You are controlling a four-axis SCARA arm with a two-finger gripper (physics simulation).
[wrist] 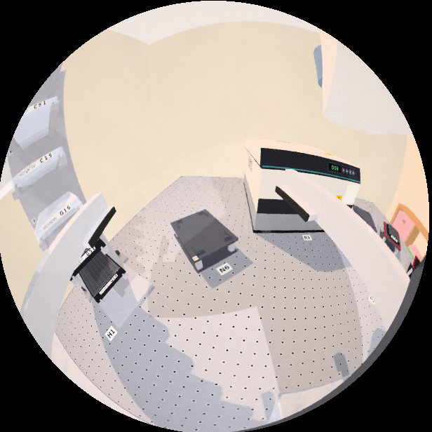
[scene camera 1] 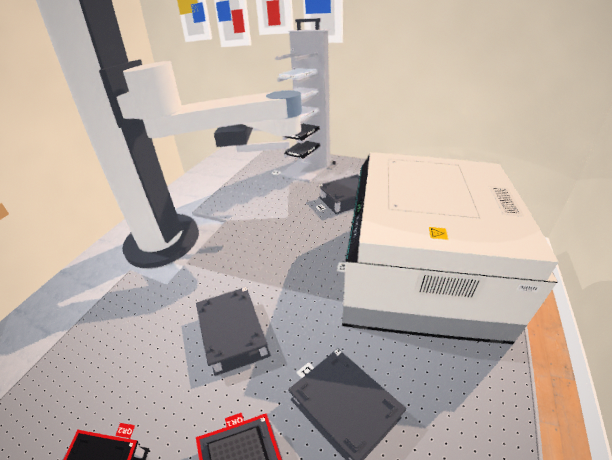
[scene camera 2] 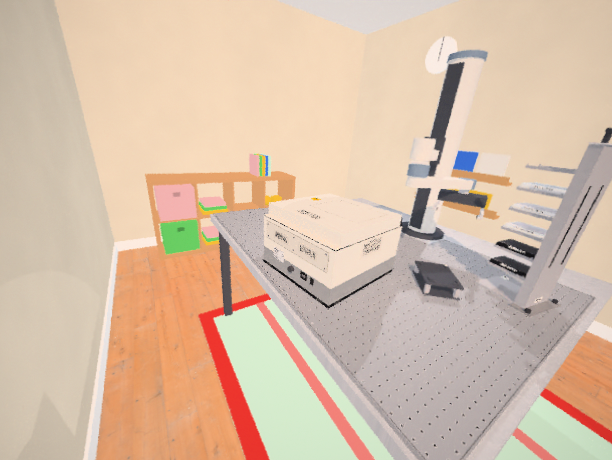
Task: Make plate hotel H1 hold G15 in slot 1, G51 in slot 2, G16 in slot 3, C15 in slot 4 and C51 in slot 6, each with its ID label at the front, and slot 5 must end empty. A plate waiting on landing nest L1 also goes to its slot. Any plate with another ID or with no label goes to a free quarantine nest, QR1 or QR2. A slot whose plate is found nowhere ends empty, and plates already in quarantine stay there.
Labels:
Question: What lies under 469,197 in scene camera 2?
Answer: My gripper.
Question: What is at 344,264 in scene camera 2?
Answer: A white instrument.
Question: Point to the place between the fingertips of my gripper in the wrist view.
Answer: At 191,186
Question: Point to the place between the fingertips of my gripper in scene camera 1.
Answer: At 290,134

